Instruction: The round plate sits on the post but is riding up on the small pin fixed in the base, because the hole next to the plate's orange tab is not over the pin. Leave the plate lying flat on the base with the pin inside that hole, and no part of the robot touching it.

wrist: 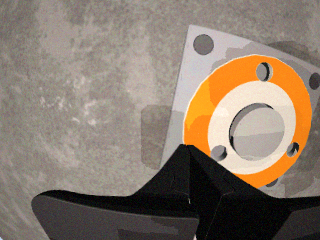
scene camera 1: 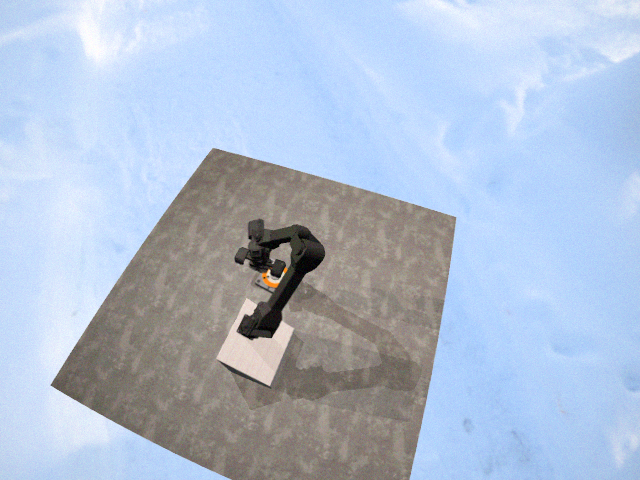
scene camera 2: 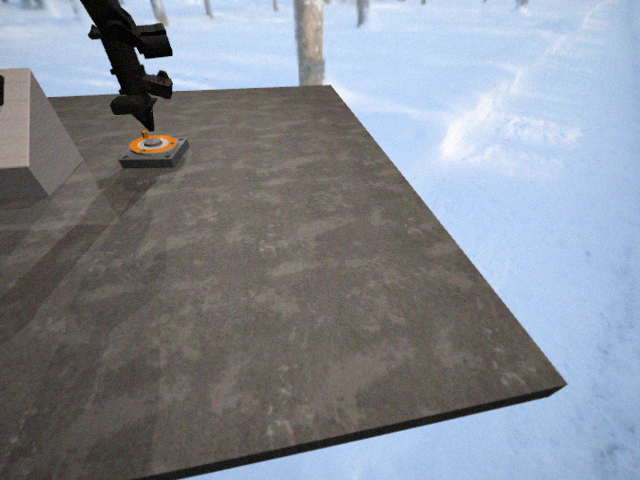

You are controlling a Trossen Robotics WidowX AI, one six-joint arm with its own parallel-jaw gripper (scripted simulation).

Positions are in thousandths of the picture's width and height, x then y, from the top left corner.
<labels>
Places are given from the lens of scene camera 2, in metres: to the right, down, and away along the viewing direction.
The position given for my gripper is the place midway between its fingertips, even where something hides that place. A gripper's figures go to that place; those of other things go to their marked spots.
my gripper (scene camera 2: 238, 274): -0.44, -0.28, 0.73
square grey base (scene camera 2: 266, 332): -0.36, -0.19, 0.67
</labels>
